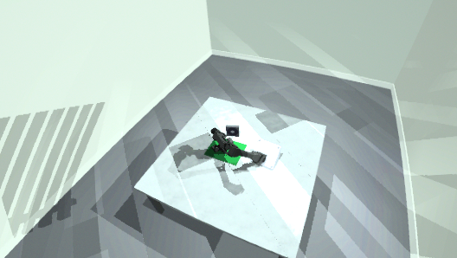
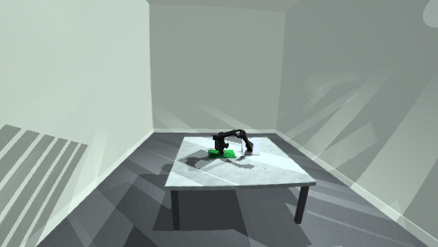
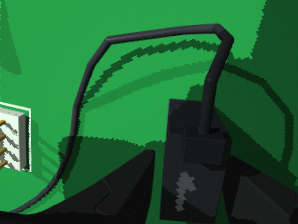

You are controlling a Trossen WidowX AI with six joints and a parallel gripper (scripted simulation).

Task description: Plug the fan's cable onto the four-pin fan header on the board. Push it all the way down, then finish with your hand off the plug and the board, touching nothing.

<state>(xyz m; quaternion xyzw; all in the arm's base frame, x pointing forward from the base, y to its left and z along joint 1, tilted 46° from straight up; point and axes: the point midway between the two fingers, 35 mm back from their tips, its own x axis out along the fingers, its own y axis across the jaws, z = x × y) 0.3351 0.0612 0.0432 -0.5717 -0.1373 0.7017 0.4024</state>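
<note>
Right now my gripper tip is 3 cm to the left of the green board and 3 cm above it. Also, from my gripper tip: black fan plug (1 cm behind, 1 cm above); then white four-pin header (3 cm behind, 8 cm to the right, 2 cm below); then black fan (3 cm ahead, 21 cm to the right, 4 cm above).
</note>
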